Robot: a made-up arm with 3 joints.
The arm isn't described. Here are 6 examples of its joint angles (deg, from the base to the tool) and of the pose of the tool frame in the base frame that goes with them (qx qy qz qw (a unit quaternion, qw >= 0); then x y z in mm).
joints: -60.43 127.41 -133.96
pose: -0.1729 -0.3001 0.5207 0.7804 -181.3 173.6 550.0
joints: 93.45 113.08 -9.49
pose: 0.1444 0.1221 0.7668 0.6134 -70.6 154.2 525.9
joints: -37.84 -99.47 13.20
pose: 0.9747 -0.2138 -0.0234 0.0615 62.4 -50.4 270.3
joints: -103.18 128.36 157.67
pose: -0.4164 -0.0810 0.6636 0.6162 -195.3 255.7 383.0
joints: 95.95 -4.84 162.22
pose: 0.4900 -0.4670 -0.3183 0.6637 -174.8 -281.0 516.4
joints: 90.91 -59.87 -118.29
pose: 0.9433 -0.1891 -0.2022 0.1833 -46.2 -164.8 253.5
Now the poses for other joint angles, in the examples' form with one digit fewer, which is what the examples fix.
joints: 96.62 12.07 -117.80
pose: 0.645 -0.013 -0.703 0.300 -236 -179 286
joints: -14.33 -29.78 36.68
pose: -0.825 -0.157 -0.236 0.489 50 142 514
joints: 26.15 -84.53 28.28
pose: -0.888 -0.453 -0.008 0.085 -69 201 308
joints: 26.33 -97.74 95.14
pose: -0.496 -0.866 0.016 0.057 -299 184 294
